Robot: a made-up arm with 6 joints. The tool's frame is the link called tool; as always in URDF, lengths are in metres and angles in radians.
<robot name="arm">
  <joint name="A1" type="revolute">
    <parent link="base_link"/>
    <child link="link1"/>
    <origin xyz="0 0 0.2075"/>
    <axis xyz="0 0 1"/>
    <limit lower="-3.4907" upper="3.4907" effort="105" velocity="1.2"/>
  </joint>
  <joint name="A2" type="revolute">
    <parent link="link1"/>
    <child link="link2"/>
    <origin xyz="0 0 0"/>
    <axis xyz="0 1 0"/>
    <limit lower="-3.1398" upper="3.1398" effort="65" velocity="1.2"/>
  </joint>
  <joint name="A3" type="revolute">
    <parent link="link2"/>
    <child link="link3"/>
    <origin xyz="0 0 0.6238"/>
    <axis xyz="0 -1 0"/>
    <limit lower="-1.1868" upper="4.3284" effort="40" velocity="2.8"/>
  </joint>
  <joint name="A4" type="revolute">
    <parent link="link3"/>
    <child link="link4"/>
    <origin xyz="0 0 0"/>
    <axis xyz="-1 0 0"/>
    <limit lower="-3.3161" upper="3.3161" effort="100" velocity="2.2"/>
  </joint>
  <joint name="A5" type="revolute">
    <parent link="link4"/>
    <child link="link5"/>
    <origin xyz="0.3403 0 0"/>
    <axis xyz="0 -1 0"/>
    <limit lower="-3.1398" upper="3.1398" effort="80" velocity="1.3"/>
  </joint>
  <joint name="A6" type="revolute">
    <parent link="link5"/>
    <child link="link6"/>
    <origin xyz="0 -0.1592 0"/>
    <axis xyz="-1 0 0"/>
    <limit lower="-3.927" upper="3.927" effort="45" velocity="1.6"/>
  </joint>
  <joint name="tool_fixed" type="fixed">
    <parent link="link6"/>
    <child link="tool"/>
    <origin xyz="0 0 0"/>
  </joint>
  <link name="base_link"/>
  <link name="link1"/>
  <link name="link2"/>
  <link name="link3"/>
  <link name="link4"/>
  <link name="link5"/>
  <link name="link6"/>
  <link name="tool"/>
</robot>
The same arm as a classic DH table. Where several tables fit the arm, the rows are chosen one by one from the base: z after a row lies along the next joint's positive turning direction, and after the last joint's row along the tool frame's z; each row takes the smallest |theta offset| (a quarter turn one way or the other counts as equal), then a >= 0, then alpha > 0; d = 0 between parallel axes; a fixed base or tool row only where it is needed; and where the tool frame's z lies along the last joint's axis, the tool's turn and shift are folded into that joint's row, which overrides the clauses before.
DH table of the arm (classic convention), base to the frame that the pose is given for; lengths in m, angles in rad. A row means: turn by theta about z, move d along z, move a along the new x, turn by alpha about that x. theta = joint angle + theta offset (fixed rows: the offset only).
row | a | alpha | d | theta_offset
A1 | 0 | -1.5708 | 0.2075 | 0
A2 | 0.6238 | 3.1416 | 0 | -1.5708
A3 | 0 | -1.5708 | 0 | 0
A4 | 0 | 1.5708 | -0.3403 | 0
A5 | 0 | -1.5708 | 0.1592 | 0
A6 | 0 | 1.5708 | 0 | 1.5708
tool (fixed) | 0 | 0 | 0 | -1.5708
Joint limits (rad, base to tool): -3.4907..3.4907 -3.1398..3.1398 -1.1868..4.3284 -3.3161..3.3161 -3.1398..3.1398 -3.927..3.927

